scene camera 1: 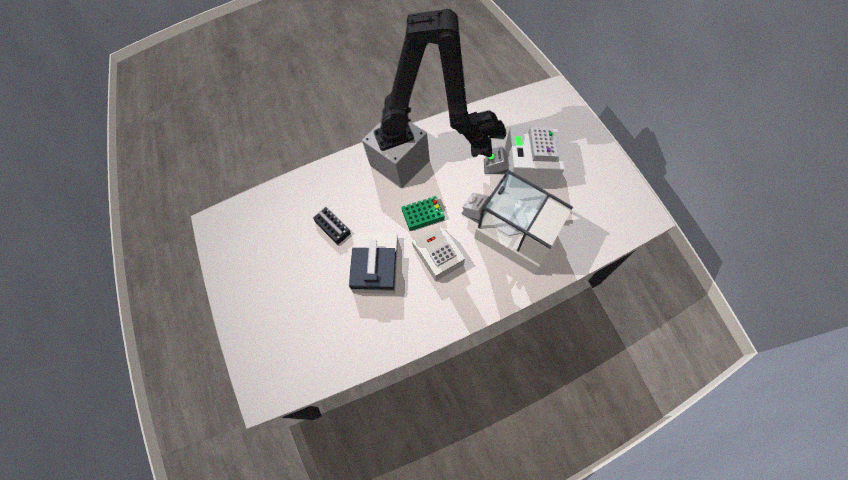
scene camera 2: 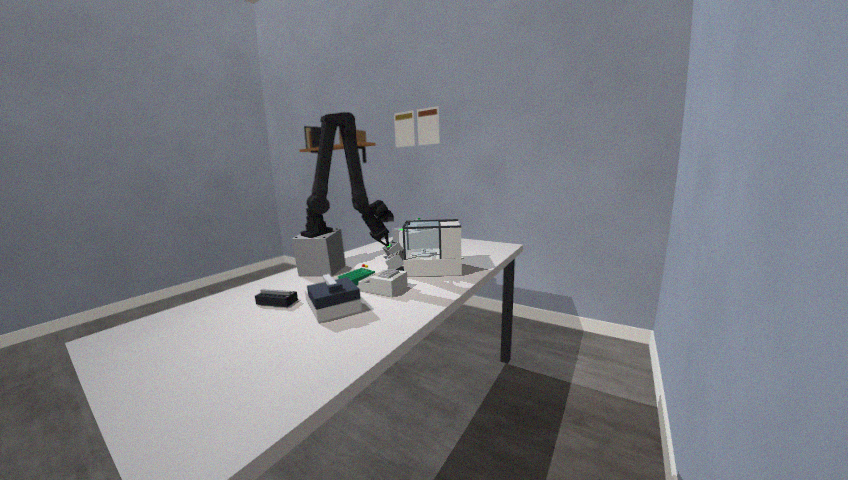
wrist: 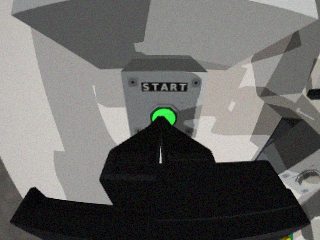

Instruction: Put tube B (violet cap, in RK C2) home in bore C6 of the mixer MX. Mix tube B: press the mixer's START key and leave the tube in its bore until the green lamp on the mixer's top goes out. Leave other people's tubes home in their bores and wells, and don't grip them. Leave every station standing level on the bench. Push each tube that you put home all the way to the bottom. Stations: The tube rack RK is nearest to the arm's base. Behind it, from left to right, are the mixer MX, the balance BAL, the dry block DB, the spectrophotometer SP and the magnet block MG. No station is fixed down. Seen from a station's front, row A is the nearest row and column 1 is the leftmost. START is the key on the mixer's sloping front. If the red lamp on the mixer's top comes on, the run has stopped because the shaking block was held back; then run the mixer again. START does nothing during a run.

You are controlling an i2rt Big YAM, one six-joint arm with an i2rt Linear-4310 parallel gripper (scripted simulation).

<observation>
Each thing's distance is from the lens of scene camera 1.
green tube rack RK [scene camera 1: 414,219]: 1.48 m
dry block DB [scene camera 1: 441,256]: 1.40 m
</observation>
